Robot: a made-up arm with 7 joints. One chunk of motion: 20 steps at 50 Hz.
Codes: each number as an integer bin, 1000 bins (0 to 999) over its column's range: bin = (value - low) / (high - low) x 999, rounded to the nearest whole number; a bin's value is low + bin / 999 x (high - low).
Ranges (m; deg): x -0.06..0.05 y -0.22..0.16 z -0.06..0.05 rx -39..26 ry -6..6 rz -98..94
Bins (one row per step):
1: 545 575 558 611 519 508
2: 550 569 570 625 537 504
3: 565 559 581 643 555 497
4: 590 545 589 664 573 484
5: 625 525 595 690 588 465
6: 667 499 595 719 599 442
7: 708 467 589 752 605 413
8: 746 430 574 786 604 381
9: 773 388 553 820 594 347
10: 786 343 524 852 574 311
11: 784 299 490 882 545 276
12: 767 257 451 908 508 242
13: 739 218 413 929 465 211
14: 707 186 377 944 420 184
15: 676 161 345 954 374 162
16: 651 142 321 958 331 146
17: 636 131 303 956 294 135
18: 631 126 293 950 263 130
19: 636 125 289 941 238 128
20: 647 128 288 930 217 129
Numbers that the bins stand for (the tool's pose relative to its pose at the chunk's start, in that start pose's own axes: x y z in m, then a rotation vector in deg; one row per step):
1: 0.0000 -0.0013 0.0014 0.75 0.23 -0.37
2: 0.0006 -0.0036 0.0028 1.67 0.45 -1.14
3: 0.0022 -0.0074 0.0040 2.84 0.67 -2.48
4: 0.0050 -0.0127 0.0049 4.20 0.88 -4.98
5: 0.0088 -0.0203 0.0055 5.89 1.06 -8.63
6: 0.0134 -0.0302 0.0055 7.78 1.20 -13.05
7: 0.0180 -0.0424 0.0049 9.93 1.27 -18.62
8: 0.0221 -0.0564 0.0032 12.14 1.26 -24.77
9: 0.0251 -0.0724 0.0009 14.35 1.14 -31.31
10: 0.0265 -0.0895 -0.0023 16.44 0.89 -38.23
11: 0.0263 -0.1063 -0.0060 18.39 0.55 -44.95
12: 0.0245 -0.1222 -0.0103 20.08 0.10 -51.49
13: 0.0214 -0.1371 -0.0145 21.45 -0.41 -57.45
14: 0.0178 -0.1492 -0.0185 22.42 -0.95 -62.64
15: 0.0144 -0.1588 -0.0220 23.07 -1.51 -66.86
16: 0.0117 -0.1660 -0.0247 23.33 -2.02 -69.94
17: 0.0100 -0.1702 -0.0266 23.20 -2.47 -72.05
18: 0.0095 -0.1721 -0.0277 22.81 -2.84 -73.02
19: 0.0100 -0.1725 -0.0282 22.23 -3.14 -73.40
20: 0.0112 -0.1713 -0.0283 21.51 -3.39 -73.21

